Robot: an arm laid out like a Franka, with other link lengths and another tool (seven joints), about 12 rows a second.
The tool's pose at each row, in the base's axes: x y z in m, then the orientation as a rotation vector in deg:
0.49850 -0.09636 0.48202 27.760 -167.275 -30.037
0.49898 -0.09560 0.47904 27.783 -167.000 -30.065
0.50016 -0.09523 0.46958 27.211 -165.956 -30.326
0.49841 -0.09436 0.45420 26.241 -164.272 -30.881
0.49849 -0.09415 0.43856 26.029 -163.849 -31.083
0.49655 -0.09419 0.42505 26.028 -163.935 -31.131
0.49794 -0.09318 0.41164 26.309 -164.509 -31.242
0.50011 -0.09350 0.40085 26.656 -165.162 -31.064
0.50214 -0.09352 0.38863 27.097 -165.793 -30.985
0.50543 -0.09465 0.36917 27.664 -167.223 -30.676
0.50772 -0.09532 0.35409 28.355 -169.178 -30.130
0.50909 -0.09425 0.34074 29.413 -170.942 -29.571
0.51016 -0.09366 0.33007 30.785 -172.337 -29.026
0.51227 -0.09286 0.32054 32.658 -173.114 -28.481
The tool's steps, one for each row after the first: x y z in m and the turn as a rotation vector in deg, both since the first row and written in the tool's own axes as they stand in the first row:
-0.00093 -0.00053 0.00292 -0.089 0.252 -0.002
-0.00288 -0.00394 0.01162 -0.568 1.187 0.420
-0.00270 -0.00819 0.02653 -1.436 2.654 1.129
-0.00403 -0.01365 0.04112 -1.692 3.003 1.281
-0.00322 -0.01797 0.05404 -1.699 2.908 1.273
-0.00588 -0.02229 0.06657 -1.592 2.328 1.041
-0.00862 -0.02708 0.07610 -1.279 1.752 0.783
-0.01145 -0.03207 0.08708 -1.029 1.164 0.456
-0.01564 -0.04101 0.10421 -0.414 -0.120 0.020
-0.01870 -0.04768 0.11760 0.487 -1.847 -0.509
-0.02136 -0.05192 0.13009 1.361 -3.411 -1.264
-0.02337 -0.05554 0.14000 2.144 -4.655 -2.199
-0.02635 -0.05886 0.14872 2.800 -5.355 -3.421

